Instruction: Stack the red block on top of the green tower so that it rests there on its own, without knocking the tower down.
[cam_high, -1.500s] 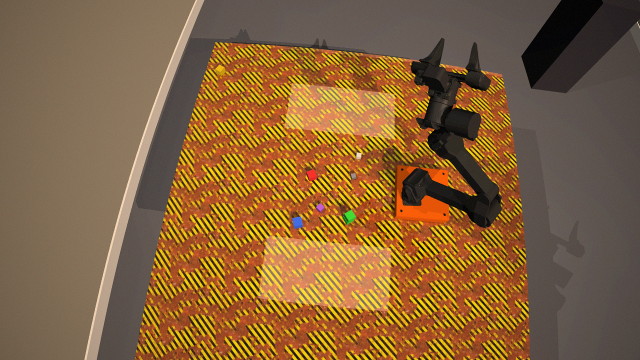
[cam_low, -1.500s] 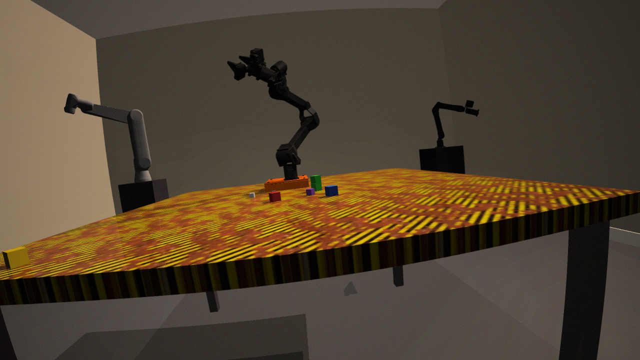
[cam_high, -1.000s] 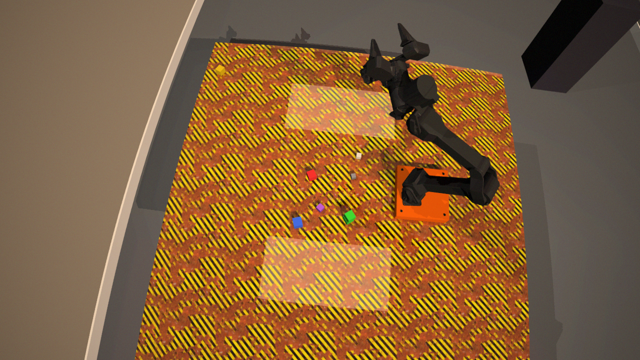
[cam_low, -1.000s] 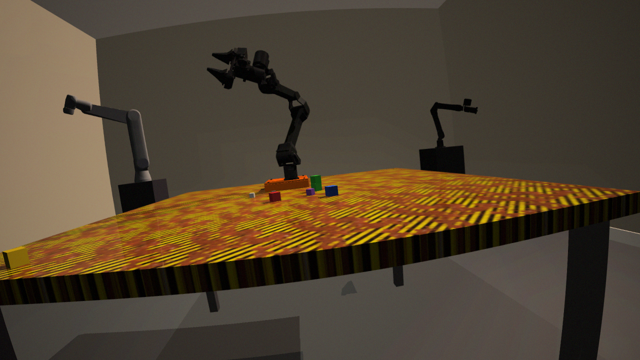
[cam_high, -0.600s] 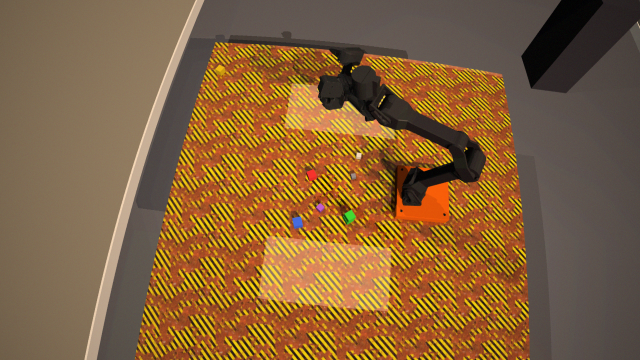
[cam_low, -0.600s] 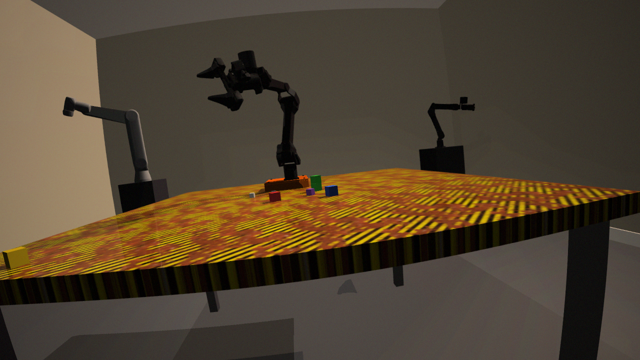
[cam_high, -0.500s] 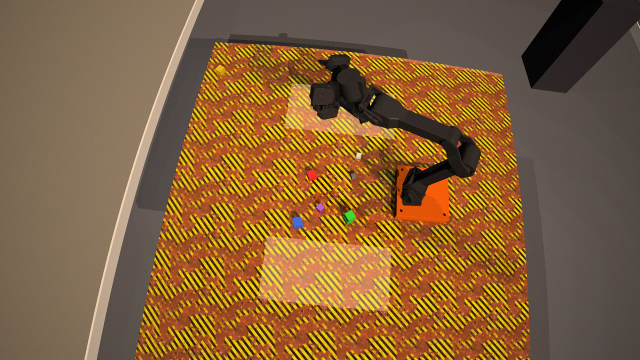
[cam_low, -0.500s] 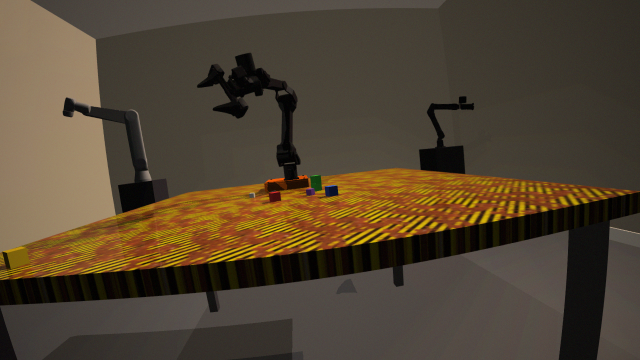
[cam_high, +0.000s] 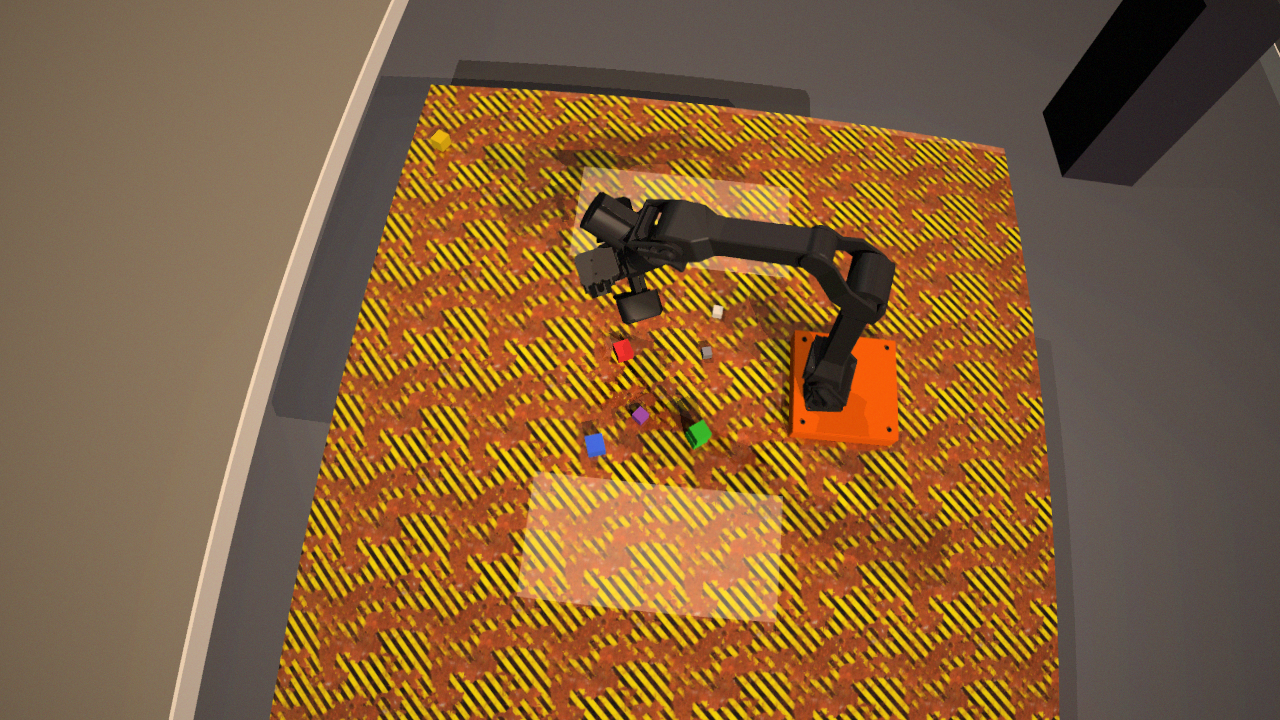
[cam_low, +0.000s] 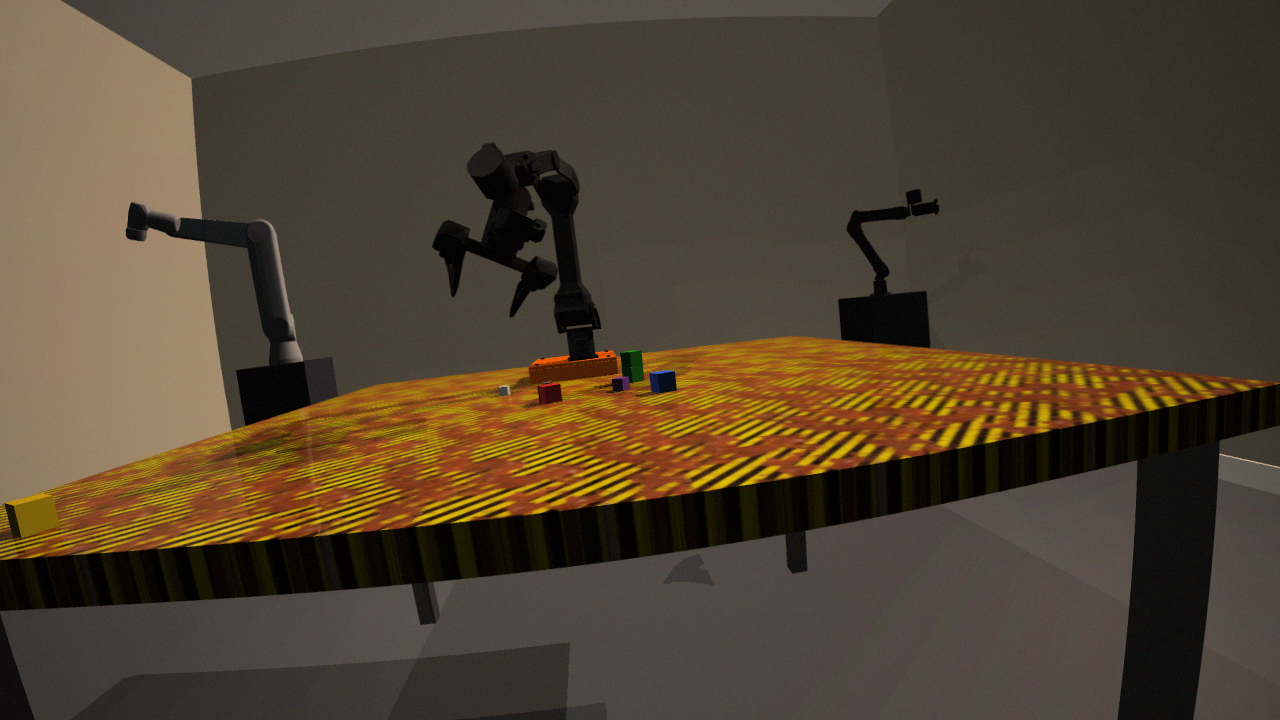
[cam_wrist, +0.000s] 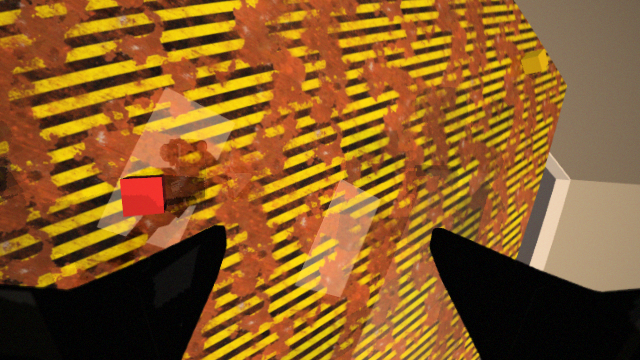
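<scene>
Right now my gripper tip is 3 cm past the red block, 8 cm to the right of it and 14 cm above it. The rest, counted from my gripper tip: grey block (18 cm behind, 8 cm to the left, 15 cm below); then purple block (6 cm behind, 20 cm to the left, 15 cm below); then white block (20 cm behind, 1 cm to the right, 15 cm below).
</scene>
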